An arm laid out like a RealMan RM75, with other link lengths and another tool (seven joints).
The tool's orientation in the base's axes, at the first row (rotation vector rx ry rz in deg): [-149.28, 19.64, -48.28]
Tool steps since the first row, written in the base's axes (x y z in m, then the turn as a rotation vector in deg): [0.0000, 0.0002, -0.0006, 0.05, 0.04, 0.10]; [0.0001, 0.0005, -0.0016, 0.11, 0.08, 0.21]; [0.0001, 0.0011, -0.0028, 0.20, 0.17, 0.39]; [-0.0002, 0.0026, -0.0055, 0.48, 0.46, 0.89]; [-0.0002, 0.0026, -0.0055, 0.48, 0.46, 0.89]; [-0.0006, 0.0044, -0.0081, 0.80, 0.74, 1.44]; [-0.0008, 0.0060, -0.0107, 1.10, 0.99, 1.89]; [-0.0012, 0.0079, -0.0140, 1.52, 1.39, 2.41]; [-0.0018, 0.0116, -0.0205, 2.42, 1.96, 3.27]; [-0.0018, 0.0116, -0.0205, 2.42, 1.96, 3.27]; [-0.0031, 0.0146, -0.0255, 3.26, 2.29, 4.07]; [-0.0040, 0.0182, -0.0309, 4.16, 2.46, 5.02]
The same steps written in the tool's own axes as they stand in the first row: [-0.0004, 0.0001, 0.0005, 0.08, -0.08, -0.03]; [-0.0009, 0.0002, 0.0014, 0.17, -0.17, -0.07]; [-0.0017, 0.0002, 0.0025, 0.30, -0.34, -0.12]; [-0.0038, 0.0000, 0.0047, 0.68, -0.85, -0.25]; [-0.0038, 0.0000, 0.0047, 0.68, -0.85, -0.25]; [-0.0061, -0.0004, 0.0069, 1.11, -1.37, -0.39]; [-0.0081, -0.0008, 0.0092, 1.50, -1.82, -0.48]; [-0.0108, -0.0010, 0.0120, 1.96, -2.44, -0.50]; [-0.0158, -0.0015, 0.0175, 2.91, -3.42, -0.44]; [-0.0158, -0.0015, 0.0175, 2.91, -3.42, -0.44]; [-0.0204, -0.0019, 0.0213, 3.87, -4.15, -0.44]; [-0.0251, -0.0028, 0.0258, 5.01, -4.81, -0.57]
